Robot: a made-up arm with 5 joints.
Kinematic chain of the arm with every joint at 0, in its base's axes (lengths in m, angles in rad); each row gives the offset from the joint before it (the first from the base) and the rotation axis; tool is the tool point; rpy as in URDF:
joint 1: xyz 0.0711 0 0.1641 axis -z
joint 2: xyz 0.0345 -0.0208 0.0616 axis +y
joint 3: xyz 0.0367 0 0.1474 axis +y
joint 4: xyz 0.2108 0 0.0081 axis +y
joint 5: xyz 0.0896 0.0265 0 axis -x
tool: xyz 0 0 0 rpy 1.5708 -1.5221 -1.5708
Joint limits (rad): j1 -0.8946..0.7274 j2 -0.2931..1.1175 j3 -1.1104..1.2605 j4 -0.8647..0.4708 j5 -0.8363..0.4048
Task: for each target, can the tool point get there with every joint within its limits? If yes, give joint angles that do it. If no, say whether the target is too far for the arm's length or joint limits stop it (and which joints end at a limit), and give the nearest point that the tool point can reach.
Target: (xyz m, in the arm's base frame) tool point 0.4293 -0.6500 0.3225
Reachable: no: too far | nearest point 0.4340 -0.3155 0.2906 | short by 0.336 m
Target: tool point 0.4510 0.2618 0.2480
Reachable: yes | joints -0.5910 0.8227 -0.5305 -0.3138 -0.1020
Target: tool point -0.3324 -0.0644 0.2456
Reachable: no: joint limits stop it (at a limit: joint 2, joint 3, joint 4) | nearest point 0.0220 -0.0078 0.0798 | short by 0.395 m
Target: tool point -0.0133 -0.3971 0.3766
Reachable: no: joint limits stop it (at a limit: joint 1, joint 2, joint 4) | nearest point 0.3039 -0.1996 0.3761 | short by 0.374 m
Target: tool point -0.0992 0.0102 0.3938
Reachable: no: joint limits stop it (at a limit: joint 1, joint 2, joint 3, joint 4) | nearest point 0.0645 0.0009 0.6553 | short by 0.309 m
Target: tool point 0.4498 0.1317 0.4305
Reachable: yes | joints -0.3205 0.2731 -0.5083 0.0587 -0.4313
